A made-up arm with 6 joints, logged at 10 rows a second.
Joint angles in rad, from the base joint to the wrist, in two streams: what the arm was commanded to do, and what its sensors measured. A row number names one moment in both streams.
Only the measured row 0 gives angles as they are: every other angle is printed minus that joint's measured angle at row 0.
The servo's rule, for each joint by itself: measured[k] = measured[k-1] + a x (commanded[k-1-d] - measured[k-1]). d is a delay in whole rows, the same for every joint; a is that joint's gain. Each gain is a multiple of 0.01, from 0.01 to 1. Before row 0 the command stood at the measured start. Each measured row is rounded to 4 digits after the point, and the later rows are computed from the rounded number. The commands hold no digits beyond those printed.
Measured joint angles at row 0:
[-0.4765, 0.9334, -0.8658, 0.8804, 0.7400, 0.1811]
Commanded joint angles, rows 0 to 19:
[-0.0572, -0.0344, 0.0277, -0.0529, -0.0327, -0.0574]
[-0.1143, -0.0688, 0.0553, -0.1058, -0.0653, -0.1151]
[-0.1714, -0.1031, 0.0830, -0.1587, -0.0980, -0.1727]
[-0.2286, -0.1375, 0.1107, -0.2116, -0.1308, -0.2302]
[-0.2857, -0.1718, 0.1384, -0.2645, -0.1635, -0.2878]
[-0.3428, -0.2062, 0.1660, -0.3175, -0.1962, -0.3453]
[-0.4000, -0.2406, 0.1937, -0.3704, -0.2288, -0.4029]
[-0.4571, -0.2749, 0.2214, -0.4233, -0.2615, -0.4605]
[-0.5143, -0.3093, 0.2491, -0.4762, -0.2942, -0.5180]
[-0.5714, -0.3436, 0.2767, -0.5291, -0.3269, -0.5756]
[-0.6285, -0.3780, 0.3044, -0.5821, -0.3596, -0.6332]
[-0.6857, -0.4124, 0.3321, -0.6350, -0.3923, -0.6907]
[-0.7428, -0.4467, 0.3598, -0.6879, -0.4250, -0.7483]
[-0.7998, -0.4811, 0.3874, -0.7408, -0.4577, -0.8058]
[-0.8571, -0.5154, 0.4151, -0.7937, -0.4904, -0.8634]
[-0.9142, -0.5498, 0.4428, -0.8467, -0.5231, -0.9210]
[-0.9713, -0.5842, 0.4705, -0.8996, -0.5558, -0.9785]
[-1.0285, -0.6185, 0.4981, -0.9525, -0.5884, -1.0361]
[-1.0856, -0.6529, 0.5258, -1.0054, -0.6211, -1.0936]
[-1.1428, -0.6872, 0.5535, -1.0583, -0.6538, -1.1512]
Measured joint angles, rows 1 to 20:
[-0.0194, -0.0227, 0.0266, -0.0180, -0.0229, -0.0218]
[-0.0517, -0.0531, 0.0542, -0.0479, -0.0526, -0.0573]
[-0.0924, -0.0861, 0.0818, -0.0856, -0.0844, -0.1012]
[-0.1387, -0.1200, 0.1095, -0.1284, -0.1169, -0.1502]
[-0.1887, -0.1542, 0.1372, -0.1747, -0.1495, -0.2025]
[-0.2411, -0.1885, 0.1648, -0.2233, -0.1822, -0.2568]
[-0.2951, -0.2229, 0.1925, -0.2733, -0.2148, -0.3123]
[-0.3502, -0.2572, 0.2202, -0.3243, -0.2475, -0.3686]
[-0.4060, -0.2916, 0.2479, -0.3759, -0.2802, -0.4254]
[-0.4622, -0.3259, 0.2755, -0.4280, -0.3129, -0.4825]
[-0.5187, -0.3603, 0.3032, -0.4804, -0.3456, -0.5398]
[-0.5755, -0.3947, 0.3309, -0.5330, -0.3783, -0.5971]
[-0.6324, -0.4290, 0.3586, -0.5857, -0.4110, -0.6546]
[-0.6893, -0.4634, 0.3862, -0.6384, -0.4437, -0.7121]
[-0.7464, -0.4977, 0.4139, -0.6912, -0.4764, -0.7696]
[-0.8035, -0.5321, 0.4416, -0.7441, -0.5091, -0.8271]
[-0.8606, -0.5665, 0.4693, -0.7970, -0.5418, -0.8846]
[-0.9177, -0.6008, 0.4969, -0.8499, -0.5744, -0.9422]
[-0.9748, -0.6352, 0.5246, -0.9028, -0.6071, -0.9997]
[-1.0319, -0.6695, 0.5523, -0.9557, -0.6398, -1.0573]
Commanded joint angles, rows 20 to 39:
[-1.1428, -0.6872, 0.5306, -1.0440, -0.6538, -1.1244]
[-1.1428, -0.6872, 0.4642, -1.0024, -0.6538, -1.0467]
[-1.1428, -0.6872, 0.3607, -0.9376, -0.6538, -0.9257]
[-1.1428, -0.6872, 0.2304, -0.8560, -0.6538, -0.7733]
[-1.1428, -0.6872, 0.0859, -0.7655, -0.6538, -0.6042]
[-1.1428, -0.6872, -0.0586, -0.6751, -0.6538, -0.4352]
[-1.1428, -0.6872, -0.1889, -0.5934, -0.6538, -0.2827]
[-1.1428, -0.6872, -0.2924, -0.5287, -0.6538, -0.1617]
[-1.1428, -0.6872, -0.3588, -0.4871, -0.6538, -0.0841]
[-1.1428, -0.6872, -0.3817, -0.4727, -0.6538, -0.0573]
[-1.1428, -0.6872, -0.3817, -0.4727, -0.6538, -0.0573]
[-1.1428, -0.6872, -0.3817, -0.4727, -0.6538, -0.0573]
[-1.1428, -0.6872, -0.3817, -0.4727, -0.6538, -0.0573]
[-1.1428, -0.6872, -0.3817, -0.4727, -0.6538, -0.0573]
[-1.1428, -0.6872, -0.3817, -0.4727, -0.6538, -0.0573]
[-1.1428, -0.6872, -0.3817, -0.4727, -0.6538, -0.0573]
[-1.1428, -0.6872, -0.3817, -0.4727, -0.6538, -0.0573]
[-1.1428, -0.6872, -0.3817, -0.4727, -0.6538, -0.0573]
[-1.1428, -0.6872, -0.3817, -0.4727, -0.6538, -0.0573]
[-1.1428, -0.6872, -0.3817, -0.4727, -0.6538, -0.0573]
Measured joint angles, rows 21 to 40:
[-1.0696, -0.6812, 0.5315, -0.9857, -0.6496, -1.0828]
[-1.0945, -0.6852, 0.4669, -0.9914, -0.6525, -1.0691]
[-1.1109, -0.6865, 0.3649, -0.9731, -0.6534, -1.0146]
[-1.1217, -0.6870, 0.2358, -0.9333, -0.6537, -0.9229]
[-1.1289, -0.6871, 0.0919, -0.8762, -0.6538, -0.8018]
[-1.1336, -0.6872, -0.0526, -0.8078, -0.6538, -0.6625]
[-1.1367, -0.6872, -0.1834, -0.7349, -0.6538, -0.5182]
[-1.1388, -0.6872, -0.2880, -0.6648, -0.6538, -0.3827]
[-1.1402, -0.6872, -0.3560, -0.6044, -0.6538, -0.2692]
[-1.1411, -0.6872, -0.3807, -0.5596, -0.6538, -0.1887]
[-1.1417, -0.6872, -0.3817, -0.5301, -0.6538, -0.1388]
[-1.1421, -0.6872, -0.3817, -0.5106, -0.6538, -0.1078]
[-1.1423, -0.6872, -0.3817, -0.4977, -0.6538, -0.0886]
[-1.1425, -0.6872, -0.3817, -0.4892, -0.6538, -0.0767]
[-1.1426, -0.6872, -0.3817, -0.4836, -0.6538, -0.0693]
[-1.1427, -0.6872, -0.3817, -0.4799, -0.6538, -0.0647]
[-1.1427, -0.6872, -0.3817, -0.4775, -0.6538, -0.0619]
[-1.1427, -0.6872, -0.3817, -0.4759, -0.6538, -0.0602]
[-1.1427, -0.6872, -0.3817, -0.4748, -0.6538, -0.0591]
[-1.1427, -0.6872, -0.3817, -0.4741, -0.6538, -0.0584]

